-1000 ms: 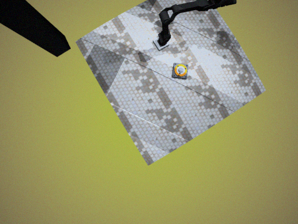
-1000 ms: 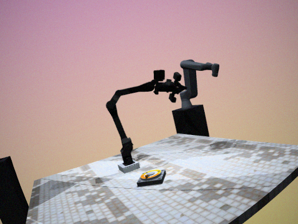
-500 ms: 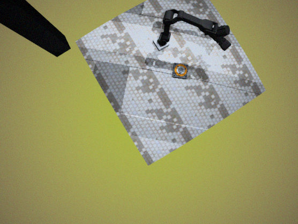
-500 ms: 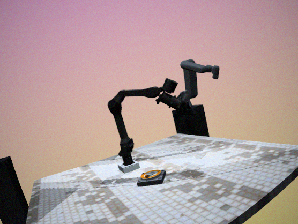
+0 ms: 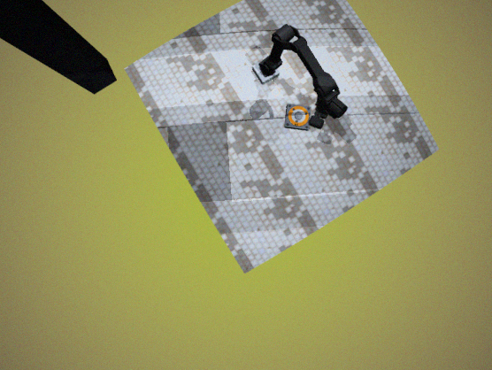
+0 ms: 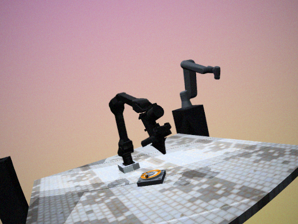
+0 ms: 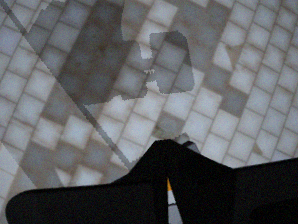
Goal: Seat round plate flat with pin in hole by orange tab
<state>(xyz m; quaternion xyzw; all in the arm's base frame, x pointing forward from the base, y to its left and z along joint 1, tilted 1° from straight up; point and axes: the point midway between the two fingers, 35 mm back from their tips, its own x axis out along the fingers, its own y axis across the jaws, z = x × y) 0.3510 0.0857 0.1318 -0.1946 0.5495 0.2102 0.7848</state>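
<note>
My gripper tip is now 90 mm above the round orange plate, 80 mm to the left of it and 60 mm past it.
</note>
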